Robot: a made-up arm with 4 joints.
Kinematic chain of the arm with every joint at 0, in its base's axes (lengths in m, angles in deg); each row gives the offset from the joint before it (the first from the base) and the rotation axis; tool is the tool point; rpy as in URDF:
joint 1: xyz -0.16 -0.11 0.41 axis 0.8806 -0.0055 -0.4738
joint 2: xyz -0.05 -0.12 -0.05 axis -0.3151 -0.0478 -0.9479
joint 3: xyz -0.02 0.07 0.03 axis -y
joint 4: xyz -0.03 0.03 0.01 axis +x
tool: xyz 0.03 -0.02 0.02 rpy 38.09 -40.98 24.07
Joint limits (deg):
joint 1: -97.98..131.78
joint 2: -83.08..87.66
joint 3: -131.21..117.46
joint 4: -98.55..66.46
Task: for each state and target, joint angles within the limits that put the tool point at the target. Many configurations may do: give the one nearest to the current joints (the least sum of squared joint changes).
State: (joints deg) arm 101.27 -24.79 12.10 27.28
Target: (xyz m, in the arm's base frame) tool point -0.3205 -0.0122 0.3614
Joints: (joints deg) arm 114.38 -73.21 38.61 -6.52
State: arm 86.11 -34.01 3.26 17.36
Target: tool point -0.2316 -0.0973 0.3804
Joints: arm 60.32 5.43 -5.51 44.97
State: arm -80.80 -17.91 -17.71 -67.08
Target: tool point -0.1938 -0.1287 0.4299
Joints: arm -79.88 1.11 -47.05 -77.48
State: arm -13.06 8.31 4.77 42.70
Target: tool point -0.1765 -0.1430 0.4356
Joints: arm -51.62 26.32 -4.64 -0.82
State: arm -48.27 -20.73 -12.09 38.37
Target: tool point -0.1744 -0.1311 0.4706
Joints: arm -97.98 8.70 -27.25 21.19
